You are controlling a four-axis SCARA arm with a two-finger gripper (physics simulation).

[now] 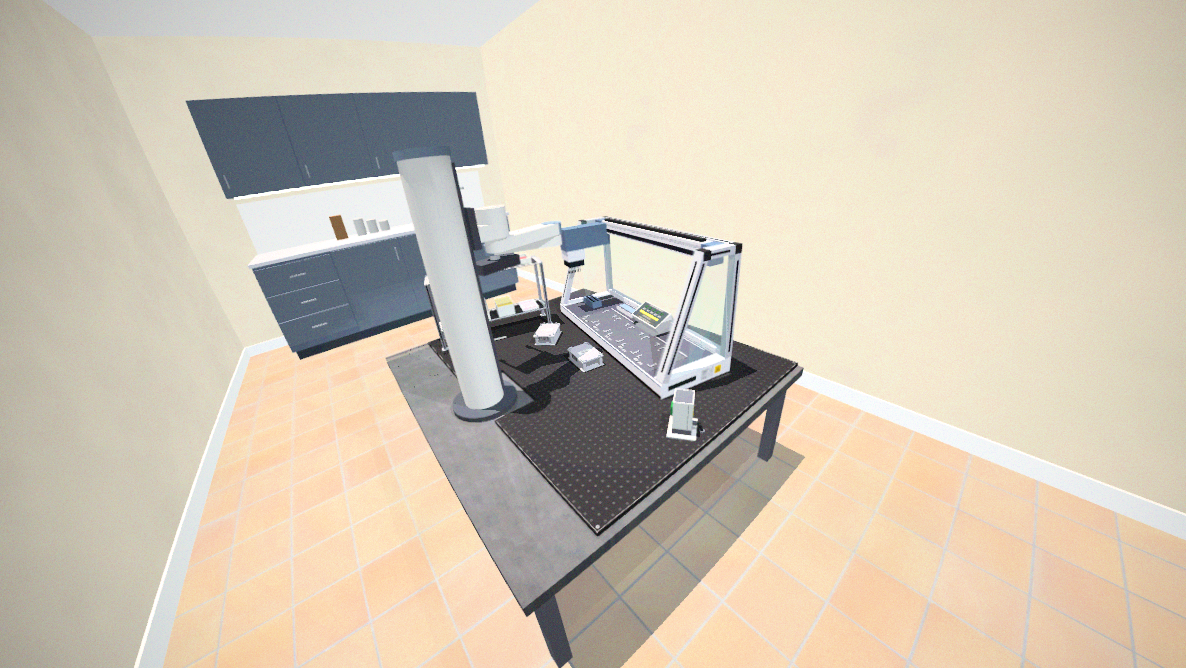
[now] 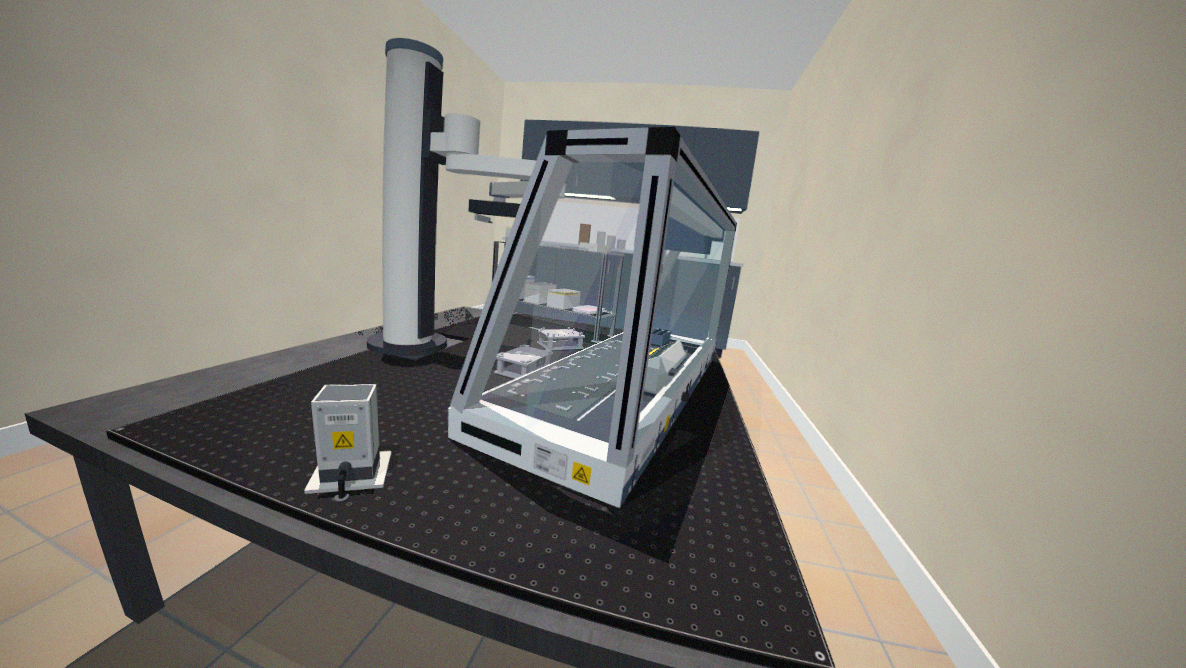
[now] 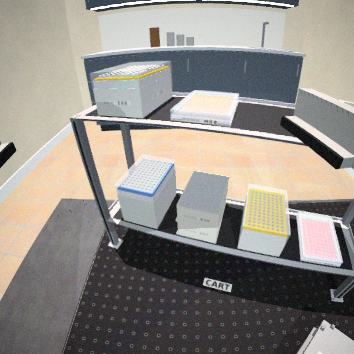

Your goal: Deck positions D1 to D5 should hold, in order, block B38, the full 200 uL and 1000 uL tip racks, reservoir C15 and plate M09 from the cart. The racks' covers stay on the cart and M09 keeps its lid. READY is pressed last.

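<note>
My gripper (image 3: 146,111) is open and empty, facing the cart (image 3: 91,170) from the front. On its upper shelf, a covered yellow-banded rack (image 3: 131,92) marked 200 stands left of a lidded plate (image 3: 205,107) with a blurred label. On the lower shelf, from the left, stand a blue-banded rack (image 3: 147,192), two stacked grey-white blocks (image 3: 202,207) with blurred labels, another yellow-banded rack (image 3: 264,220) and a pink plate (image 3: 320,239). I cannot make out C15. The deck (image 1: 612,328) (image 2: 564,390) has white corner marks. A panel (image 1: 651,313) with a green and yellow display stands behind it.
A framed glass enclosure (image 1: 680,319) (image 2: 643,307) surrounds the deck. Two white stands (image 1: 547,333) (image 1: 585,356) lie between arm column (image 1: 456,282) (image 2: 406,199) and enclosure. A dark blue block (image 1: 591,302) sits at the deck's far end. A grey box (image 1: 683,412) (image 2: 345,427) stands near the table edge.
</note>
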